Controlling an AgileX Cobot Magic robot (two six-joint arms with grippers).
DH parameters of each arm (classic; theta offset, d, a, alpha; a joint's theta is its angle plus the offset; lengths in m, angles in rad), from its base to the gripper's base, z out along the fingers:
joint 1: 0 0.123 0 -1.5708
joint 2: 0.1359 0 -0.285 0
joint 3: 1.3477 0 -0.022 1.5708
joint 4: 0 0.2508 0 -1.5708
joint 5: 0 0 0.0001 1.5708
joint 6: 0 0.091 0 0
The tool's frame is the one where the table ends.
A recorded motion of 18 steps. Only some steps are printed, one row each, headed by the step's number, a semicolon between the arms.
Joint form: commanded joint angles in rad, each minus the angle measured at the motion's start. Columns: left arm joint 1, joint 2, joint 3, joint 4, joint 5, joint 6; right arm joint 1, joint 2, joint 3, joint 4, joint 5, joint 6.
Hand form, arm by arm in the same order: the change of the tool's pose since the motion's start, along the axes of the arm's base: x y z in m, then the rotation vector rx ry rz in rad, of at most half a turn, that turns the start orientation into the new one. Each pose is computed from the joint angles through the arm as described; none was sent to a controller.
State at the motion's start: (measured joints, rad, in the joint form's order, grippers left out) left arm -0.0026 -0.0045 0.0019 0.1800 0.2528 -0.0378; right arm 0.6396 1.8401 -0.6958 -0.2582 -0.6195 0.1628
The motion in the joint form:
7: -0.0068 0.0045 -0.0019 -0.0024 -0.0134 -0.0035; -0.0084 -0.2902 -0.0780 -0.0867 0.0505 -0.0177
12: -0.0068 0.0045 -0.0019 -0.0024 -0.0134 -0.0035; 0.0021 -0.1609 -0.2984 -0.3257 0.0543 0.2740
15: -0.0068 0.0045 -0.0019 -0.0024 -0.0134 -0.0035; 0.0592 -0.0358 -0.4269 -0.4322 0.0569 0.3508
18: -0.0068 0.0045 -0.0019 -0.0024 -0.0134 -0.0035; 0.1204 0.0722 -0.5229 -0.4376 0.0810 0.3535
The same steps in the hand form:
7: 0.0005 -0.0006 0.0016 -0.0057 -0.0107 -0.0089; -0.0056 -0.0037 0.1127 0.1236 -0.3096 0.0539
12: 0.0005 -0.0006 0.0016 -0.0057 -0.0107 -0.0089; 0.0231 0.0348 0.1290 0.2237 -0.2658 0.1541
15: 0.0005 -0.0006 0.0016 -0.0057 -0.0107 -0.0089; 0.0311 0.0748 0.1166 0.2112 -0.2441 0.2621
18: 0.0005 -0.0006 0.0016 -0.0057 -0.0107 -0.0089; 0.0329 0.1096 0.0983 0.1911 -0.2188 0.3143

